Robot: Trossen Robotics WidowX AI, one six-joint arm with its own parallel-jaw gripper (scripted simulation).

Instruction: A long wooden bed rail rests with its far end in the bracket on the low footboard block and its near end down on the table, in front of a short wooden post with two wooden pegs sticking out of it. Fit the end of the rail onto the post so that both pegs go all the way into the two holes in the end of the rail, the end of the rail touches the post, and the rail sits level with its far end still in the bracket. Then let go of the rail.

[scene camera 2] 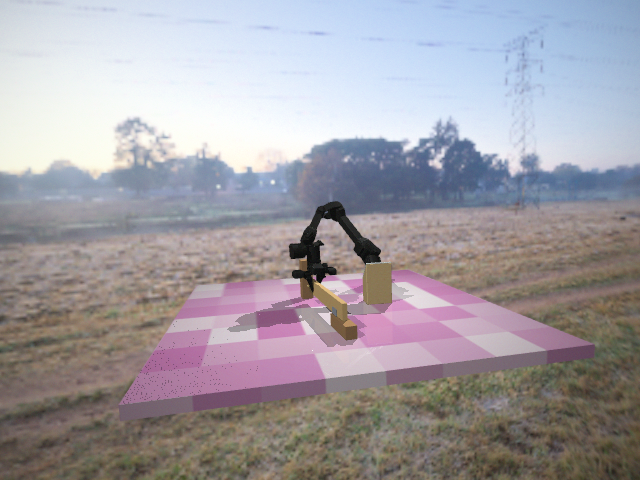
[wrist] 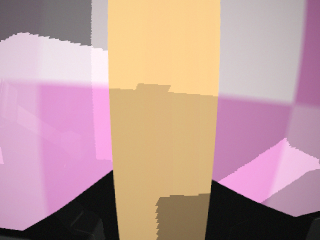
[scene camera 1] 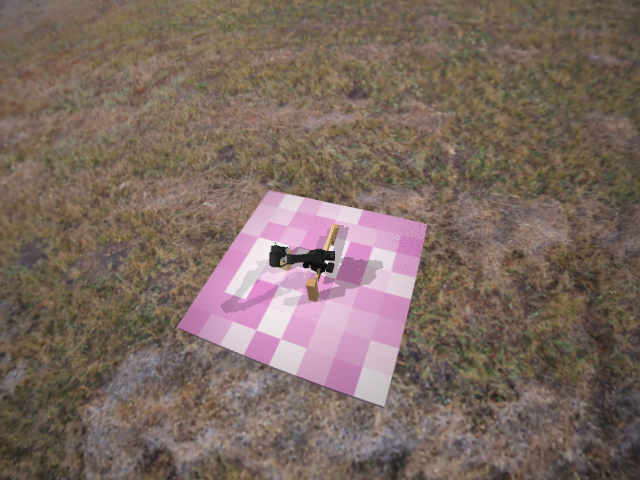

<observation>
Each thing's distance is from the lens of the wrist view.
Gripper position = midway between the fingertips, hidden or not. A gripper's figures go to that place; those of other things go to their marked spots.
my gripper (wrist: 150, 177): 0.10 m
wooden rail (wrist: 163, 70): 0.04 m
</observation>
